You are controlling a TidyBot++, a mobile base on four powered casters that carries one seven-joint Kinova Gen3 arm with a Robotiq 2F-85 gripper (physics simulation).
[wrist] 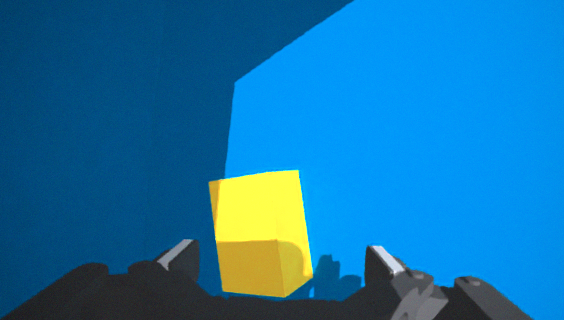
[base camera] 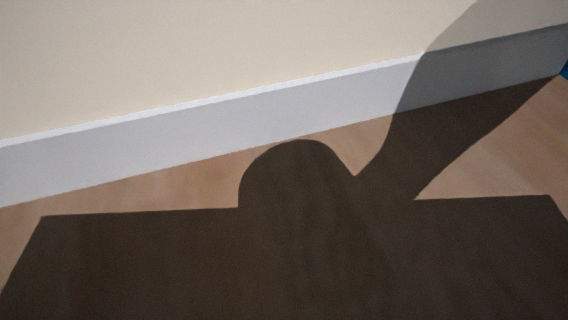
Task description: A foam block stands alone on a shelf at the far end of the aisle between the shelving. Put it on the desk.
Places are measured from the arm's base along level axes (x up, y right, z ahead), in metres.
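Where they show: gripper, fingertip midpoint: [wrist: 281, 261].
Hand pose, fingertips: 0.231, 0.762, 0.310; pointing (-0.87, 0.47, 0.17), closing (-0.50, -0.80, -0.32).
Observation:
Things, the pixels of their centre, and the offset from my fingertips, as dx, dy, dz. "spot": a spot on its surface instead. Level surfaces: height alone.
- foam block at the middle of its body: [wrist: 260, 230] -0.072, +0.057, +0.030
- blue shelf surface at its surface level: dx -0.095
- wooden floor at its surface level: dx -0.628
- small blue piece at a spot on its surface: [base camera: 565, 70] spot: -0.617, -0.292, +0.289
The foam block [wrist: 260, 215] is yellow and sits on the blue shelf surface [wrist: 400, 125] in the lower middle of the wrist view. My gripper [wrist: 281, 261] is open and empty. Its fingertips stand left and right of the block in that view, with a narrow gap on the left and a wider gap on the right. The lower edge of the block is partly hidden by the gripper body. The block and the gripper do not show in the base camera view. The desk does not show in either view.
A beige wall [base camera: 200, 50] with a white baseboard [base camera: 210, 125] runs across the base camera view. A dark shadow lies over the wooden floor [base camera: 195, 180]. A small blue piece [base camera: 565, 70] shows at the right edge. Dark blue shade covers the left of the wrist view.

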